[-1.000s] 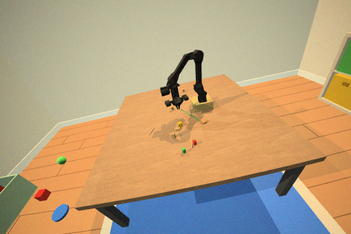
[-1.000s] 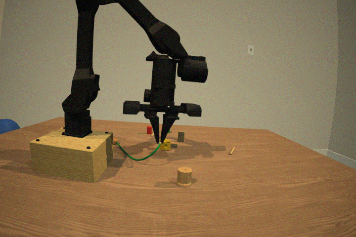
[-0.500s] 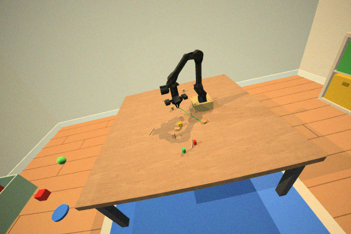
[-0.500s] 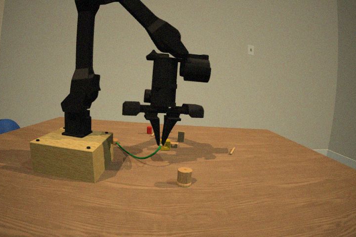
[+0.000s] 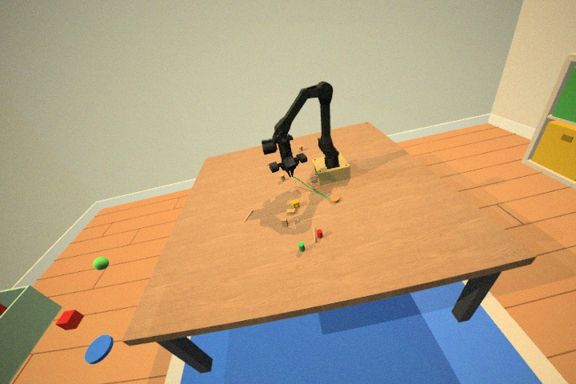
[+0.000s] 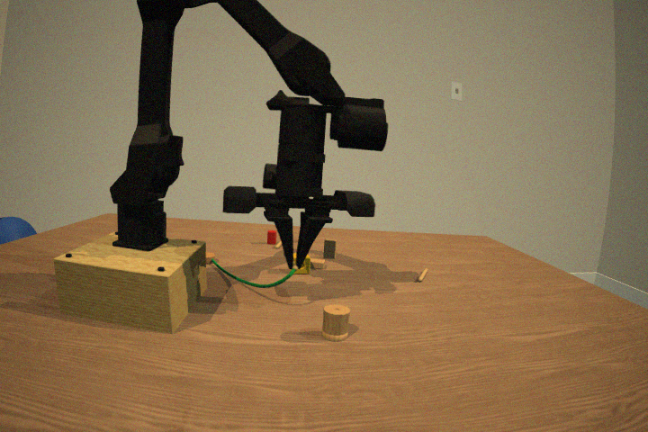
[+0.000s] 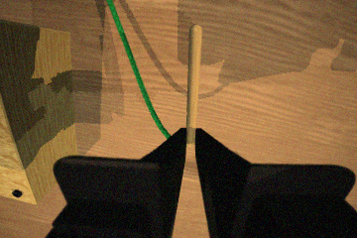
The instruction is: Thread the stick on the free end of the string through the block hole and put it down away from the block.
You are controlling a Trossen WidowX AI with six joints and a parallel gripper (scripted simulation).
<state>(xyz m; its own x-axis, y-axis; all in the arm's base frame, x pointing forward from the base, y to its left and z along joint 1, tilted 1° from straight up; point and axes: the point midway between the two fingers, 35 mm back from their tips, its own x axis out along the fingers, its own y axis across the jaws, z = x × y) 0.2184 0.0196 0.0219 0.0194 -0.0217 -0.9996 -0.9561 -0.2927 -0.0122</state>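
Now: gripper tip 17 cm to the right of the yellow block, 4 cm above it and 1 cm past it. The rest, counted from my gripper tip: plain block (21 cm to the left, 5 cm below, 2 cm ahead); then wooden cylinder (8 cm to the right, 6 cm ahead, 4 cm below); then thin wooden stick (1 cm to the left).
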